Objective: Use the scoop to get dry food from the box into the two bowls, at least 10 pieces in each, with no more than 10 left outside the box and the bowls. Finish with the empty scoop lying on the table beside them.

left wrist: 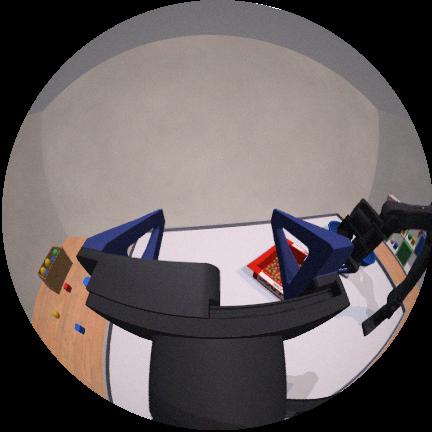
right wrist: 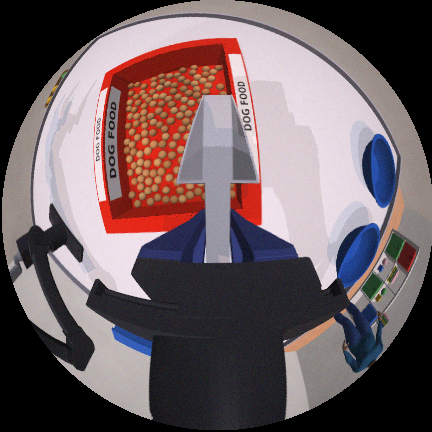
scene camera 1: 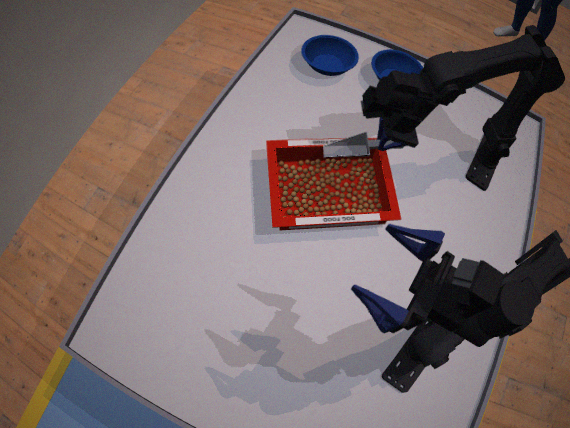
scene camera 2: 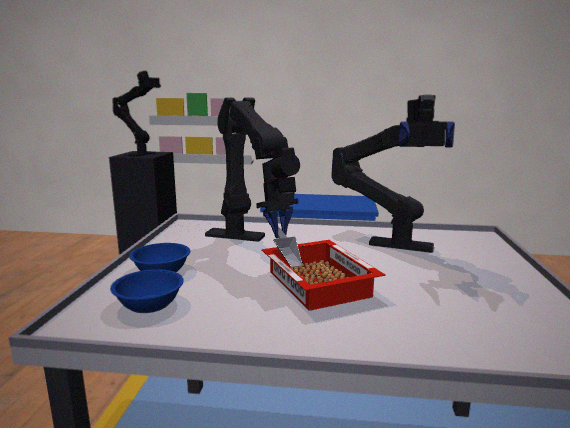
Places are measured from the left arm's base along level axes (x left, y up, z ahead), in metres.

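Pixels of known places: left gripper, fingertip midpoint: (left wrist: 217,214) (scene camera 1: 370,255) (scene camera 2: 428,135); right gripper, fingertip midpoint: (right wrist: 217,214) (scene camera 1: 379,146) (scene camera 2: 280,237); left arm's base at its link origin: (right wrist: 63,231) (scene camera 1: 418,349) (scene camera 2: 401,245); right arm's base at its link origin: (left wrist: 375,319) (scene camera 1: 485,159) (scene camera 2: 235,235).
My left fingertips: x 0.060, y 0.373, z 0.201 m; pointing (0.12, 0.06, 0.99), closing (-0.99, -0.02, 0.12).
For each thing: its middle in the pictures, then the offset to it from my left fingertips.
- grey metal scoop at the middle of its body: (right wrist: 217,173) (scene camera 1: 364,147) (scene camera 2: 284,244) dx -0.328, dy -0.282, dz +0.164 m
- red box at the middle of its body: (right wrist: 165,121) (scene camera 1: 331,185) (scene camera 2: 318,272) (left wrist: 295,276) dx -0.231, dy -0.342, dz +0.177 m
My right gripper (scene camera 1: 384,145) (right wrist: 217,214) is shut on the handle of the grey metal scoop (scene camera 1: 350,145) (scene camera 2: 288,251) (right wrist: 217,135). The scoop's pan tilts down over the long rim of the red box (scene camera 1: 274,185) (scene camera 2: 340,296) (right wrist: 251,210), at the upper right in scene camera 1; no food shows in the pan. Many round brown food pieces (scene camera 1: 325,187) (scene camera 2: 321,272) (right wrist: 155,135) lie in the box. Two blue bowls (scene camera 1: 330,56) (scene camera 1: 395,64) (scene camera 2: 147,291) (scene camera 2: 160,256) (right wrist: 380,170) (right wrist: 358,255) stand apart from it; no food shows in them. My left gripper (scene camera 1: 370,257) (left wrist: 217,214) is open and empty, raised above the table.
In scene camera 1, the right arm (scene camera 1: 480,67) reaches over the table's upper right and partly covers one bowl. The left arm (scene camera 1: 500,300) is at the lower right. A raised dark edge (scene camera 2: 350,351) runs round the white table. A blue bench (scene camera 2: 340,206) stands behind it.
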